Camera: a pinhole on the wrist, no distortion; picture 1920 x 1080 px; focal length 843.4 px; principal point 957.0 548.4 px. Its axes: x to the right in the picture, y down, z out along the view. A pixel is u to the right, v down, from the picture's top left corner.
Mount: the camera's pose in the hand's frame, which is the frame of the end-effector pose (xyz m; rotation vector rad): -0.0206 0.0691 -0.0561 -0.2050 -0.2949 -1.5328
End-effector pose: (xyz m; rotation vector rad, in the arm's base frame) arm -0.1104 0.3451 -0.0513 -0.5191 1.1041 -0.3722
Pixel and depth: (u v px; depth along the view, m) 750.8 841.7 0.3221
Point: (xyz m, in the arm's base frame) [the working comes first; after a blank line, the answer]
In the camera's frame: -0.0787 0.1120 0.3221

0.1359 0.5602 -0.1642
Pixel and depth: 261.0 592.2 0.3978
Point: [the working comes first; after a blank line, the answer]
In the camera's frame: -0.3283 0.0207 0.3978

0.0925 0.8221 -0.2410
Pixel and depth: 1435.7 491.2 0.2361
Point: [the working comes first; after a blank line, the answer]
In the camera's frame: 0.1340 -0.0160 0.2361

0.0607 0.4276 0.0498
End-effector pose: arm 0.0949 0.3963 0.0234 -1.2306 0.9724 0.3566
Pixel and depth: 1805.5 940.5 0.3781
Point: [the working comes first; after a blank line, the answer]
In the camera's frame: 0.3804 0.1758 0.3781

0.4755 0.6931 0.0271
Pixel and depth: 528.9 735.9 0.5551
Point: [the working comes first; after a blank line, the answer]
In the camera's frame: -0.2818 0.1234 0.5551

-0.0626 0.9056 -0.3441
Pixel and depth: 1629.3 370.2 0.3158
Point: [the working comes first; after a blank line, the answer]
In the camera's frame: 0.2517 -0.0667 0.3158

0.2241 0.6860 0.1535
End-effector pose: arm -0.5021 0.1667 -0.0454 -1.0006 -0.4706 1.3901
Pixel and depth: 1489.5 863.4 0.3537
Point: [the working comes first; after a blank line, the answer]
In the camera's frame: 0.2233 0.1321 0.3537

-0.7508 0.3656 0.1418
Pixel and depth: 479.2 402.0 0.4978
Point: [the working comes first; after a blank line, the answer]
In the camera's frame: -0.2820 -0.0864 0.4978

-1.0692 0.0725 -0.2278
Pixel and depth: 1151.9 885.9 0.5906
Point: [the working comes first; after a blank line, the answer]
In the camera's frame: 0.1365 0.2363 0.5906

-0.9889 0.4915 0.0977
